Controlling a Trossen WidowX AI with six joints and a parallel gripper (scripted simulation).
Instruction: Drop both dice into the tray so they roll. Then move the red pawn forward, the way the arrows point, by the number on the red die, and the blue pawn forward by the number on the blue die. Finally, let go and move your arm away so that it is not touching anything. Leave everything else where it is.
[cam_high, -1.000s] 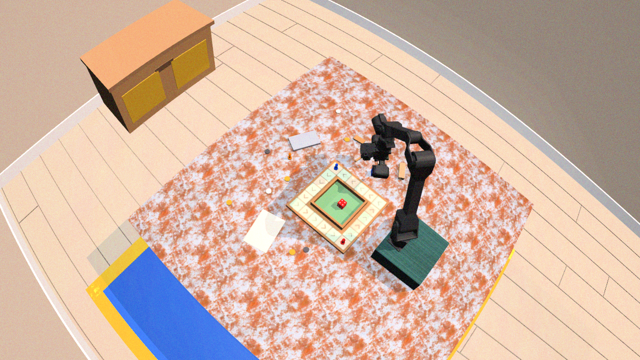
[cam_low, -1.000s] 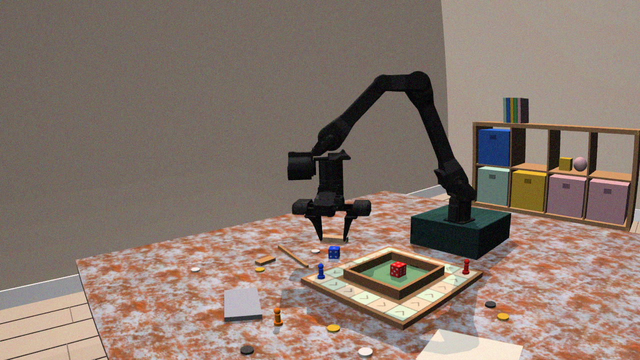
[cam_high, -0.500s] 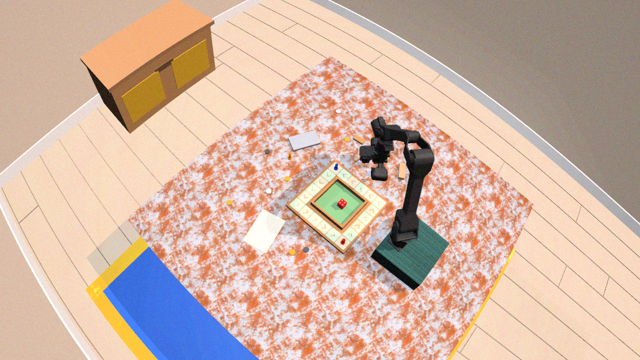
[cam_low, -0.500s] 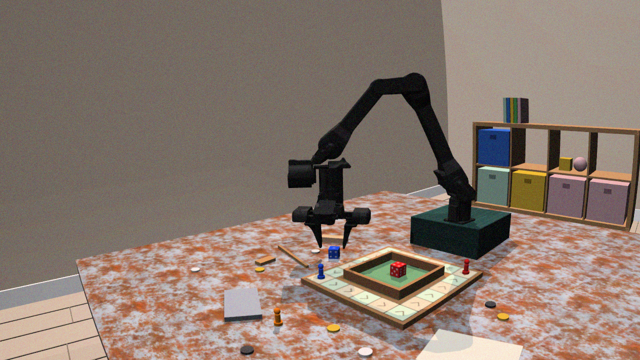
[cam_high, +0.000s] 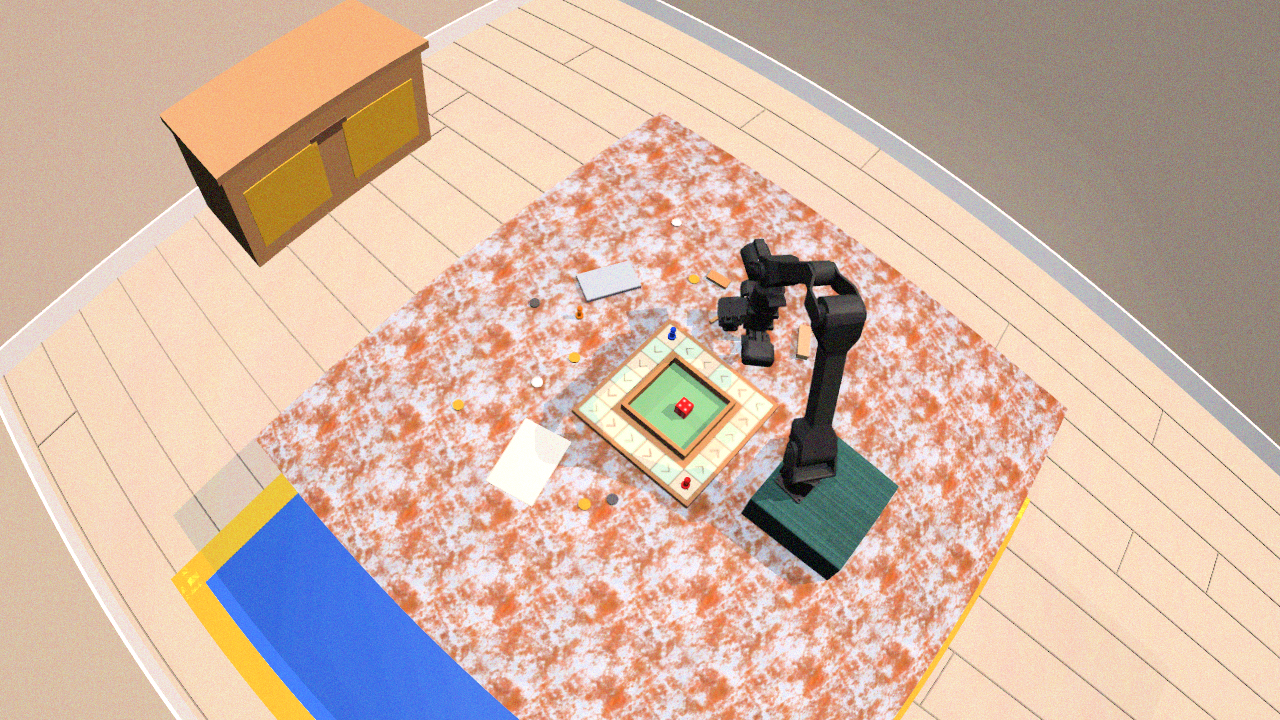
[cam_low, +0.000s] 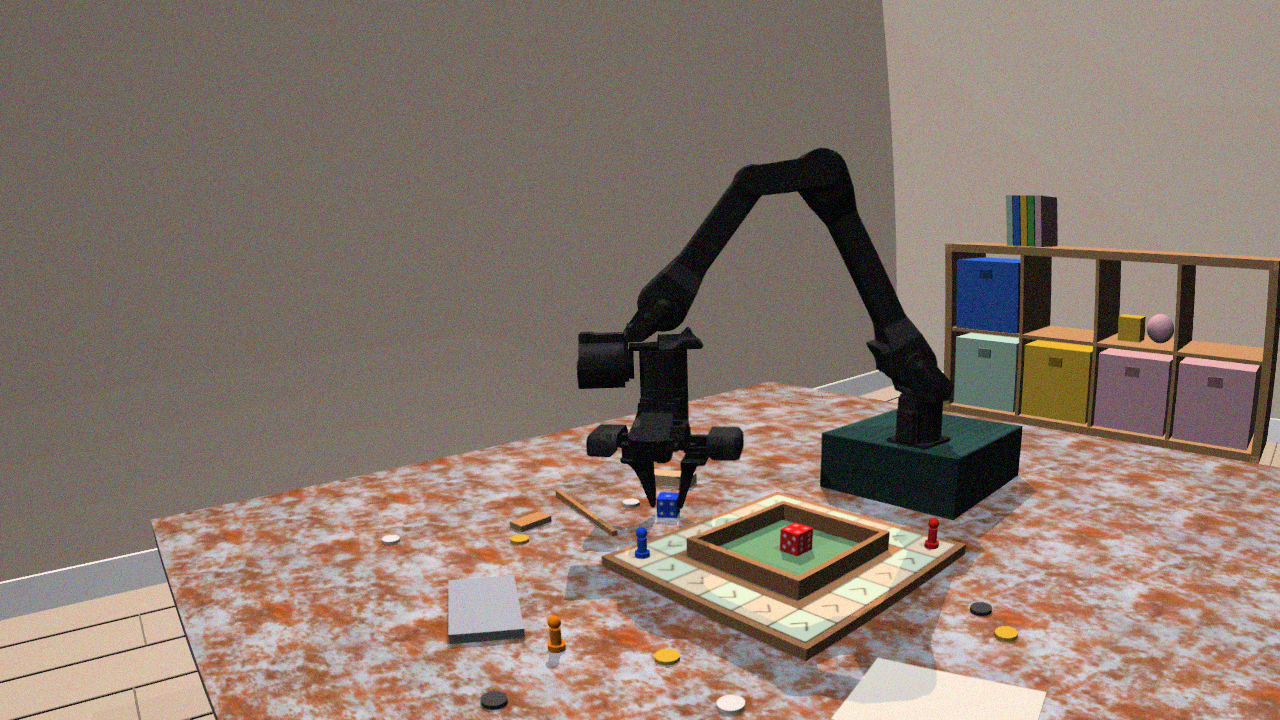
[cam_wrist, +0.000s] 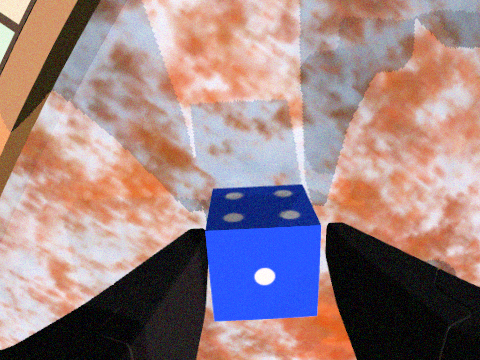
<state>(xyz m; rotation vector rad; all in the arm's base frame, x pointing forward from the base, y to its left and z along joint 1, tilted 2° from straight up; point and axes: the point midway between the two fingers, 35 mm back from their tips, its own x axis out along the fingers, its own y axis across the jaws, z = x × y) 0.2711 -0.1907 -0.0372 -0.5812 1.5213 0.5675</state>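
Right now my gripper tip is 32 cm to the right of the red pawn, 12 cm past it and 2 cm below it. From my gripper tip the other things lie so: stick 8 cm ahead, 7 cm to the right, 1 cm below; then green tray 21 cm to the left; then blue pawn 12 cm ahead, 11 cm to the left, 2 cm above.
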